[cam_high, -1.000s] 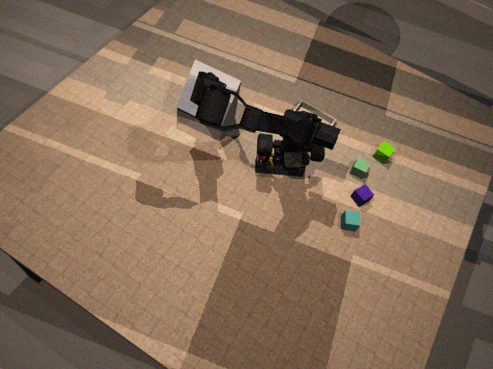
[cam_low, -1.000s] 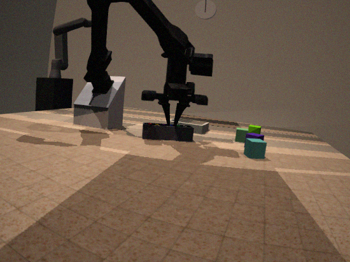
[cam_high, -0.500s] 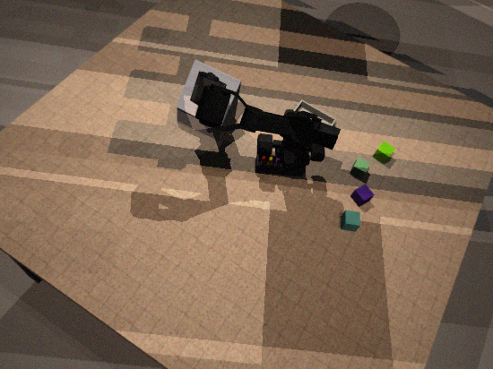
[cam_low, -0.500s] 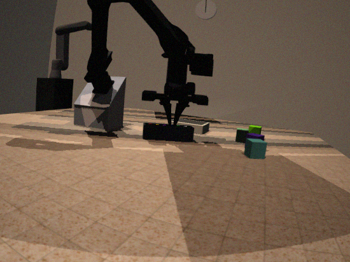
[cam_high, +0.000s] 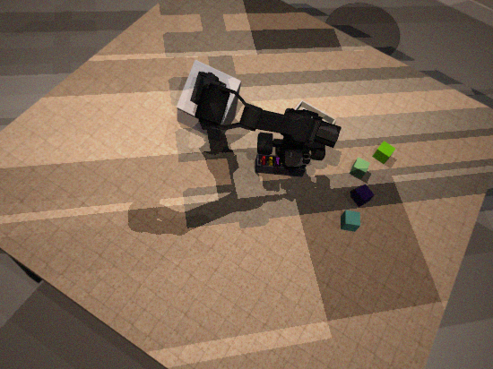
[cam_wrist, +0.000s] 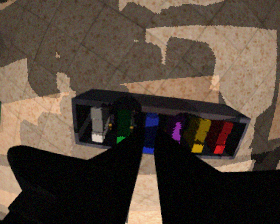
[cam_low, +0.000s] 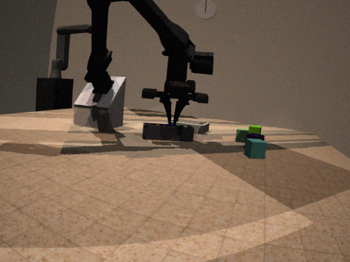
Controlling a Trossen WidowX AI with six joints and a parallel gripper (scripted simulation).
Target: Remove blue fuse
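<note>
Now: the purple fuse 2 cm behind my gripper tip, 1 cm to the right of it and 2 cm below it. From my gripper tip the other things lie so: yellow fuse (4 cm behind, 2 cm to the right, 2 cm below); then green fuse (2 cm ahead, 1 cm to the left, 2 cm below); then blue fuse (1 cm below).
</note>
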